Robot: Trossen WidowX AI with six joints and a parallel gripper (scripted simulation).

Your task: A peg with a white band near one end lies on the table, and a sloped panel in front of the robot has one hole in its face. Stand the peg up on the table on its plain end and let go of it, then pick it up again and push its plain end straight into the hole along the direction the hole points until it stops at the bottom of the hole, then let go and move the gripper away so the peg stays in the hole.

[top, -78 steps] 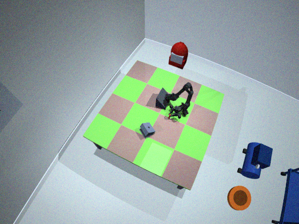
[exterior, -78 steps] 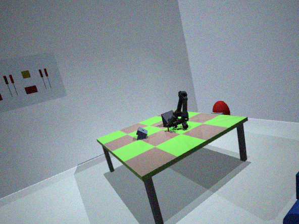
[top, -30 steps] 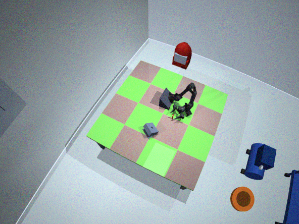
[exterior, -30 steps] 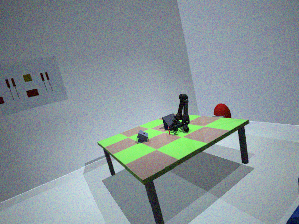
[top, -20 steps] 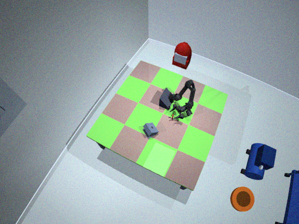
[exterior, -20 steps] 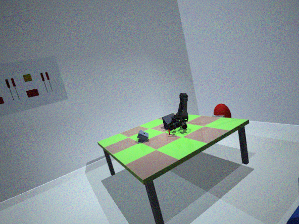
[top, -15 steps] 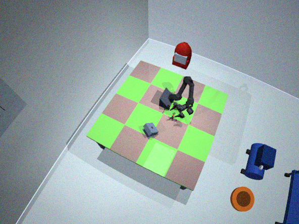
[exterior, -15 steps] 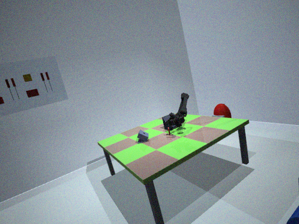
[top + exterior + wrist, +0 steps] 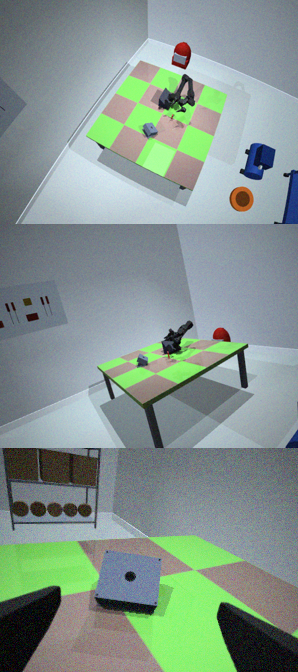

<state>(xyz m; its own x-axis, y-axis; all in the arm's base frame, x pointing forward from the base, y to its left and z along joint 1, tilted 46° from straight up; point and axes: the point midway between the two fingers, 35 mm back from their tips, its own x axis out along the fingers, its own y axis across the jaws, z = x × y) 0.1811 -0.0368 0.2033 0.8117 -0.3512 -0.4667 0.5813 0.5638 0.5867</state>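
My gripper tip is 160 mm above the red peg and 10 mm to the right of it. Round my gripper tip: grey sloped panel (240 mm ahead, 170 mm below, 160 mm to the right).
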